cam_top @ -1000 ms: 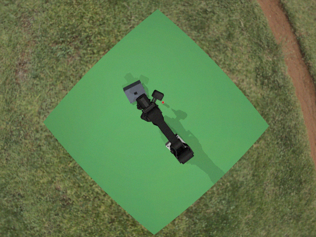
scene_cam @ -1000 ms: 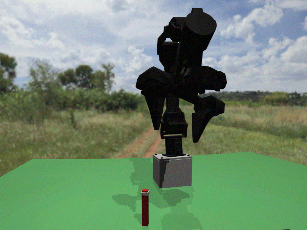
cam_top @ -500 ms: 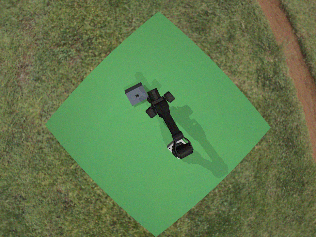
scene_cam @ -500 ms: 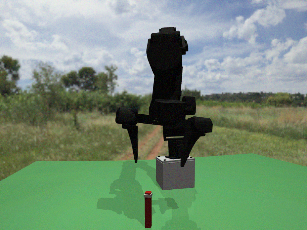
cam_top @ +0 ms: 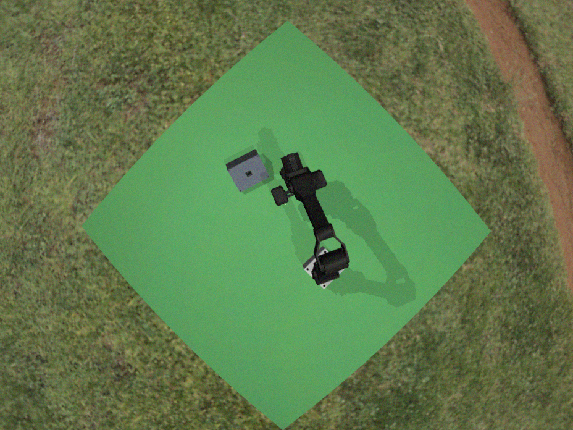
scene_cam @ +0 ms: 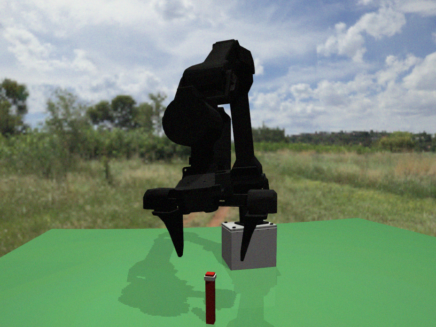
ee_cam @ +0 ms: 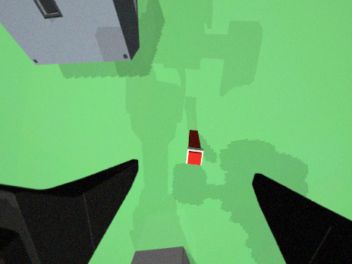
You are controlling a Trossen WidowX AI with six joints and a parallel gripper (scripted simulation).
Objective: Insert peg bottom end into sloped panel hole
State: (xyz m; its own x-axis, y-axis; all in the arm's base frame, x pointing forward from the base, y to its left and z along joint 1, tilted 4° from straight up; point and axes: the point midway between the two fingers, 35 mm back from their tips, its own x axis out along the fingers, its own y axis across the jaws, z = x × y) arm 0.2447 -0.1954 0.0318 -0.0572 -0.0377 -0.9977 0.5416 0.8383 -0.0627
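Right now my gripper tip is 50 mm above the red square peg. From my gripper tip the other things lie so: panel (200 mm ahead, 60 mm below, 50 mm to the left).
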